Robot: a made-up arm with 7 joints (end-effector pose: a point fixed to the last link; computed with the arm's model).
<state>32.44 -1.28 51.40 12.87 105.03 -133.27 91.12</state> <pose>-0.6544 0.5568 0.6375 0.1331 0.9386 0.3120 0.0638</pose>
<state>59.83 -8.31 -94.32 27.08 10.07 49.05 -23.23</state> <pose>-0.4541 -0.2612 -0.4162 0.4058 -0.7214 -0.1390 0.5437</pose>
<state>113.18 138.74 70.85 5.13 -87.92 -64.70 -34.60</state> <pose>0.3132 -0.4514 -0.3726 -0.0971 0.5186 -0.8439 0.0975</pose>
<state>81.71 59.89 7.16 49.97 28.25 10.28 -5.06</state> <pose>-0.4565 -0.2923 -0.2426 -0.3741 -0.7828 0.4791 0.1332</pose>
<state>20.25 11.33 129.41 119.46 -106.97 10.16 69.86</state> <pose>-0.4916 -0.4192 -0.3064 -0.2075 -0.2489 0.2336 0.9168</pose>
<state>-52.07 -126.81 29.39 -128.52 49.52 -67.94 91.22</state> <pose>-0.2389 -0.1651 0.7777 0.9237 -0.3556 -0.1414 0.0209</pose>
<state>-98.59 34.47 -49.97 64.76 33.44 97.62 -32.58</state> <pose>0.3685 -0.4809 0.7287 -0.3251 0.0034 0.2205 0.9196</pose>
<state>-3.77 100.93 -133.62 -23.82 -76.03 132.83 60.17</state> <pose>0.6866 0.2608 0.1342 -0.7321 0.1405 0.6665 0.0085</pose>
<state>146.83 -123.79 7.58 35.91 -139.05 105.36 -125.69</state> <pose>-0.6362 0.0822 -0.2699 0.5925 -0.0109 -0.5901 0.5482</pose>
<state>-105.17 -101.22 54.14 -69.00 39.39 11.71 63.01</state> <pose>0.4873 -0.1599 0.0840 -0.0813 -0.5872 0.6119 0.5237</pose>
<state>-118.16 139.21 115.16 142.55 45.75 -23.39 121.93</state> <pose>0.3200 0.2084 -0.1591 0.0087 -0.4622 0.2455 0.8521</pose>
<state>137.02 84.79 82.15 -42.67 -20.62 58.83 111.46</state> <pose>0.7555 0.1672 -0.5163 0.4956 -0.4292 -0.7122 0.2508</pose>
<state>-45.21 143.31 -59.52 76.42 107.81 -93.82 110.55</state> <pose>0.4833 0.1550 -0.0025 0.2078 0.4241 -0.8025 0.3647</pose>
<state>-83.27 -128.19 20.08 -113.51 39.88 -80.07 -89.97</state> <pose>0.0385 -0.2237 0.6958 0.4360 0.1530 0.8305 0.3112</pose>
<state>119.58 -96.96 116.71 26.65 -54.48 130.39 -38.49</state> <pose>0.2298 0.6406 0.5332 -0.4670 0.6890 -0.4221 0.3593</pose>
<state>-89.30 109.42 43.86 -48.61 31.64 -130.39 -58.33</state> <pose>0.4876 0.2133 0.9804 0.2767 0.8563 -0.1026 0.4239</pose>
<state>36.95 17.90 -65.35 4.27 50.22 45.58 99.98</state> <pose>-0.3731 -0.5677 0.1821 -0.2530 0.1527 0.3099 0.9037</pose>
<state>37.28 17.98 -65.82 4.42 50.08 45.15 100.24</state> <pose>-0.3716 -0.5684 0.1751 -0.2510 0.1530 0.3144 0.9026</pose>
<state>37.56 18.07 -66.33 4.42 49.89 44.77 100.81</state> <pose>-0.3696 -0.5696 0.1693 -0.2502 0.1569 0.3190 0.9006</pose>
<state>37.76 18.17 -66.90 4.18 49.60 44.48 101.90</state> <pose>-0.3668 -0.5716 0.1652 -0.2512 0.1668 0.3234 0.8969</pose>
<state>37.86 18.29 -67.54 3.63 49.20 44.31 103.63</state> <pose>-0.3631 -0.5747 0.1635 -0.2547 0.1841 0.3276 0.8910</pose>
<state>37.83 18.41 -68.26 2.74 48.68 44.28 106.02</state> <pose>-0.3583 -0.5788 0.1645 -0.2609 0.2091 0.3313 0.8823</pose>
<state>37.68 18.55 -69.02 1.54 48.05 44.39 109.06</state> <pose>-0.3523 -0.5838 0.1688 -0.2701 0.2410 0.3342 0.8702</pose>
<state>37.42 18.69 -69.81 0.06 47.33 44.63 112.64</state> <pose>-0.3453 -0.5893 0.1762 -0.2820 0.2785 0.3359 0.8545</pose>
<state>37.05 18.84 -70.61 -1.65 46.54 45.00 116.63</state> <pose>-0.3369 -0.5949 0.1867 -0.2963 0.3197 0.3362 0.8348</pose>
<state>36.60 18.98 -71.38 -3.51 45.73 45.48 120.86</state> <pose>-0.3274 -0.6002 0.1997 -0.3124 0.3624 0.3346 0.8118</pose>
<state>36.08 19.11 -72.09 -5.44 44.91 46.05 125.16</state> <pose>-0.3171 -0.6046 0.2148 -0.3295 0.4046 0.3312 0.7861</pose>
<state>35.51 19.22 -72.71 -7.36 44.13 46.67 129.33</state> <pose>-0.3062 -0.6079 0.2312 -0.3467 0.4442 0.3262 0.7590</pose>
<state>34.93 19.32 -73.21 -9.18 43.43 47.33 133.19</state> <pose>-0.2954 -0.6100 0.2479 -0.3631 0.4796 0.3197 0.7320</pose>
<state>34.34 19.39 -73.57 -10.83 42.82 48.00 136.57</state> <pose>-0.2853 -0.6108 0.2641 -0.3778 0.5099 0.3124 0.7069</pose>
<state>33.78 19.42 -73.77 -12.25 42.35 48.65 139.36</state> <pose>-0.2766 -0.6105 0.2790 -0.3901 0.5342 0.3047 0.6852</pose>
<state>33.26 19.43 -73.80 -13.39 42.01 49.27 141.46</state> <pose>-0.2699 -0.6096 0.2921 -0.3997 0.5527 0.2972 0.6682</pose>
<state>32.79 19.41 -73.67 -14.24 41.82 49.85 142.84</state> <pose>-0.2655 -0.6082 0.3032 -0.4063 0.5653 0.2903 0.6566</pose>
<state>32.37 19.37 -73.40 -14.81 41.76 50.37 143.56</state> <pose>-0.2632 -0.6068 0.3123 -0.4102 0.5729 0.2843 0.6501</pose>
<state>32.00 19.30 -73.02 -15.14 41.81 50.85 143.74</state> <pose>-0.2630 -0.6053 0.3196 -0.4118 0.5765 0.2791 0.6481</pose>
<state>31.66 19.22 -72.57 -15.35 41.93 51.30 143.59</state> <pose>-0.2638 -0.6038 0.3259 -0.4123 0.5777 0.2745 0.6488</pose>
